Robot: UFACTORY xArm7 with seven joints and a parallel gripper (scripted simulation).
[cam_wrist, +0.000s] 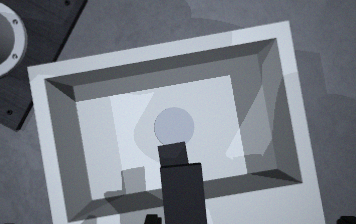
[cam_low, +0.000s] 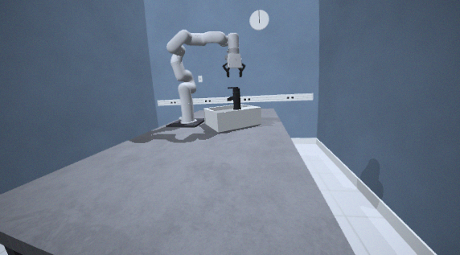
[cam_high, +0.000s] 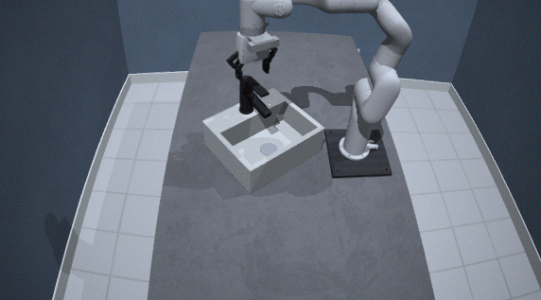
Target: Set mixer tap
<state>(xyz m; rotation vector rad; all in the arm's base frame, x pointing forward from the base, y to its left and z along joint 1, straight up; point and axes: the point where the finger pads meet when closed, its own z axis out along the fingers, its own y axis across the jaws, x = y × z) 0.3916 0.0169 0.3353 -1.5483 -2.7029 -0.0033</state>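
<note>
The lever lies 10 mm behind my hand, 40 mm to the right of it and 80 mm below it. Round my hand: black mixer tap: 10 mm ahead, 60 mm to the right, 130 mm below; white sink: 50 mm behind, 310 mm below.
</note>
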